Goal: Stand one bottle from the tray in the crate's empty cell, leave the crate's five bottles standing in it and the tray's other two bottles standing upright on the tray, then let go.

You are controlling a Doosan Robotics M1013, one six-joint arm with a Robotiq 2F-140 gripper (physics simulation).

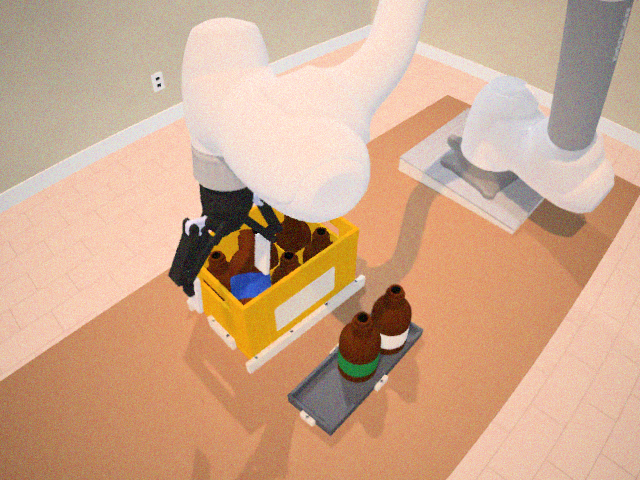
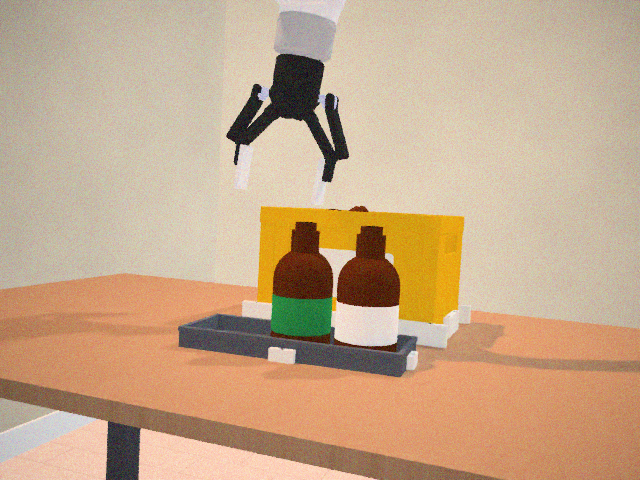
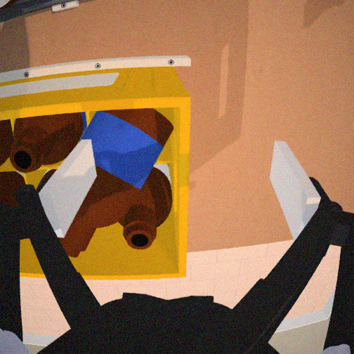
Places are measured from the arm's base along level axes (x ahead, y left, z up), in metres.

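Pixels of known places: gripper, fingertip midpoint: (image 1: 230, 287) (image 2: 277, 196); arm's base, origin of the base link: (image 1: 483, 168).
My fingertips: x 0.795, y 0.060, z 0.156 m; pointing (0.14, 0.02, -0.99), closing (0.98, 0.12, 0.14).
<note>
Ahead of a thing's pixels: the offset from my fingertips to its middle. "pt": to the spot under its first point.
The yellow crate {dz -0.104, dx -0.124, dy -0.067 m} (image 1: 261, 325) (image 2: 423, 268) (image 3: 184, 150) holds several brown bottles. A blue-labelled bottle {dz -0.056, dx -0.066, dy -0.056 m} (image 1: 250, 285) (image 3: 125, 147) lies tilted across its end cells, its neck leaning over the divider. Beside it a bottle {dz -0.106, dx -0.027, dy -0.105 m} (image 1: 217, 266) (image 3: 139, 227) has its mouth up, partly covered by the tilted one; whether it is fully upright I cannot tell. A green-labelled bottle {dz -0.110, dx -0.148, dy +0.162 m} (image 1: 359, 346) (image 2: 302, 279) and a white-labelled bottle {dz -0.110, dx -0.231, dy +0.153 m} (image 1: 391, 315) (image 2: 368, 284) stand upright on the grey tray {dz -0.179, dx -0.147, dy +0.166 m} (image 1: 330, 397) (image 2: 217, 341). My gripper (image 1: 228, 276) (image 2: 279, 186) (image 3: 181, 158) is open and empty above the crate's end, one finger over the bottles, the other outside the wall.
White strips (image 1: 292, 335) (image 2: 423, 333) (image 3: 135, 64) edge the crate's base. Small white blocks {pt dz -0.177, dx -0.155, dy +0.221 m} (image 1: 381, 382) (image 2: 281, 354) sit against the tray. The arm's pale base plate (image 1: 429, 139) is beyond the crate. More brown bottles {dz -0.106, dx -0.132, dy -0.022 m} (image 1: 287, 266) (image 3: 47, 132) fill neighbouring cells.
</note>
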